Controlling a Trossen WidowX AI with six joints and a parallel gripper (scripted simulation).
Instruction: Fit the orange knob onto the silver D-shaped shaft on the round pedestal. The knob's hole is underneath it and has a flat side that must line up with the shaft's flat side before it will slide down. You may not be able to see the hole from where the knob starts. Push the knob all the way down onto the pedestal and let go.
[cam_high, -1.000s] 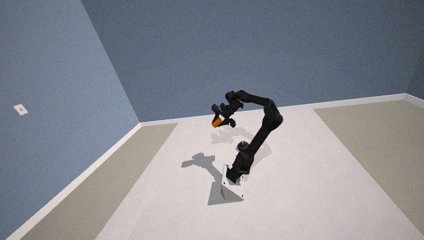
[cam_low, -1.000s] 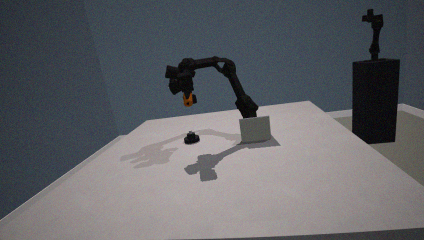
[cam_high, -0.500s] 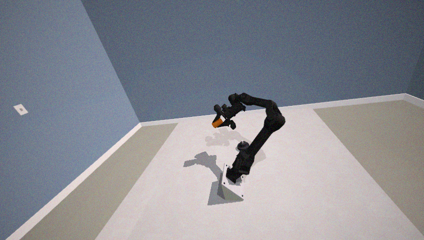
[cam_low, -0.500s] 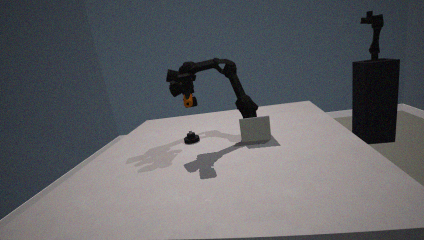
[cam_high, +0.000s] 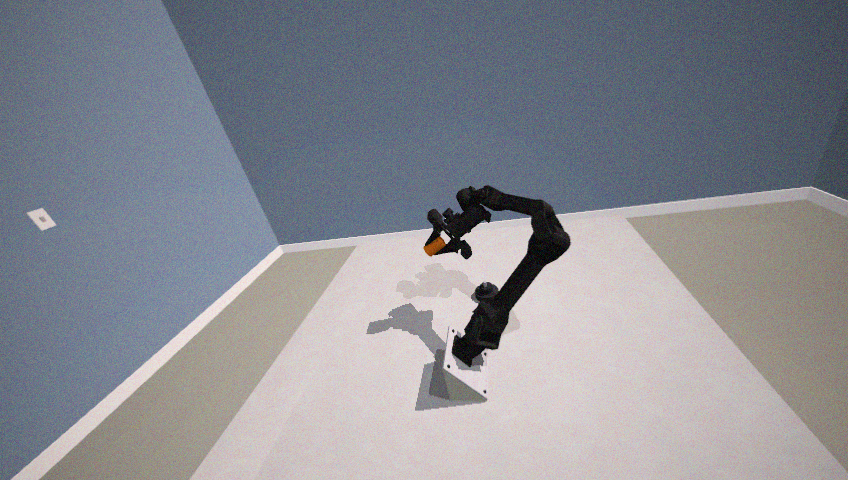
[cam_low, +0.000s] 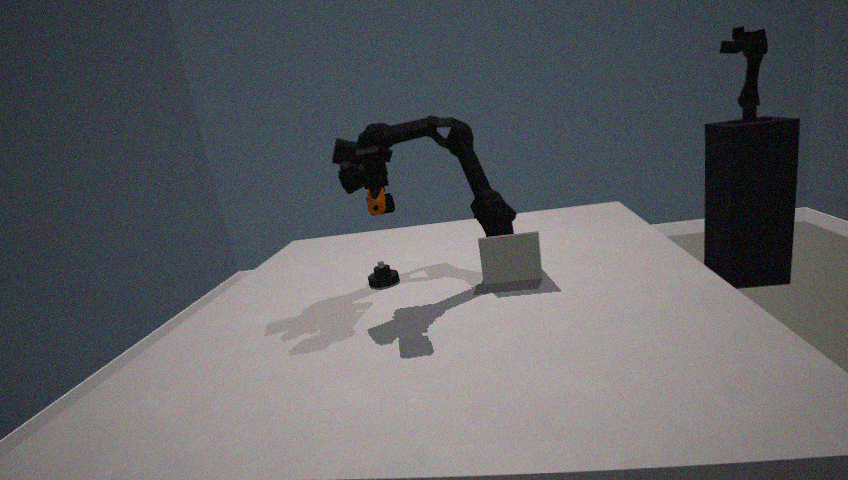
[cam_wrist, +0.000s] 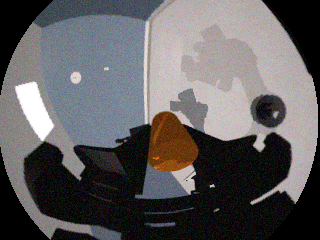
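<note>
The orange knob lies 3 cm to the right of my gripper tip, 2 cm above it and 1 cm ahead of it. Also, from my gripper tip: round pedestal (21 cm below, 15 cm to the right, 7 cm ahead).
</note>
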